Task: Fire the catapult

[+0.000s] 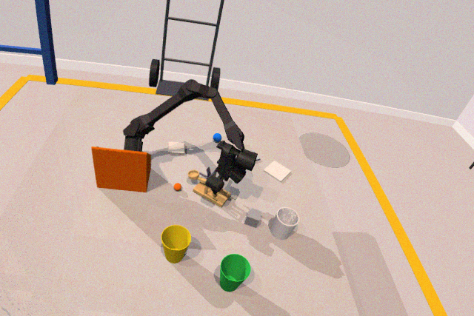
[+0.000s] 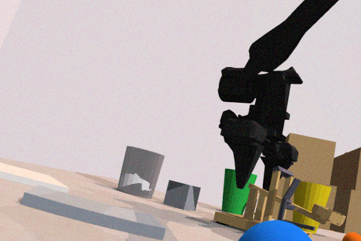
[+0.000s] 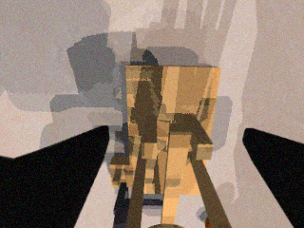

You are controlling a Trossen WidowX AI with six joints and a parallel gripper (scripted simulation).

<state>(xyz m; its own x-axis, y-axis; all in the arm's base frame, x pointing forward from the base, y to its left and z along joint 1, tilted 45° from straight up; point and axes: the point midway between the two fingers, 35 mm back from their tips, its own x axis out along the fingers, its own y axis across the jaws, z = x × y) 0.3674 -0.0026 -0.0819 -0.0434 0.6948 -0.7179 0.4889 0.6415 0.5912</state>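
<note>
The orange ball is 170 mm behind my gripper tip, 50 mm below it and 20 mm to the left of it. From my gripper tip the other things lie so: grey cube: 140 mm ahead, 110 mm to the right, 40 mm below; then white mug: 250 mm ahead, 150 mm to the right, 30 mm below; then wooden catapult: 60 mm behind, 50 mm to the left, 10 mm below.
</note>
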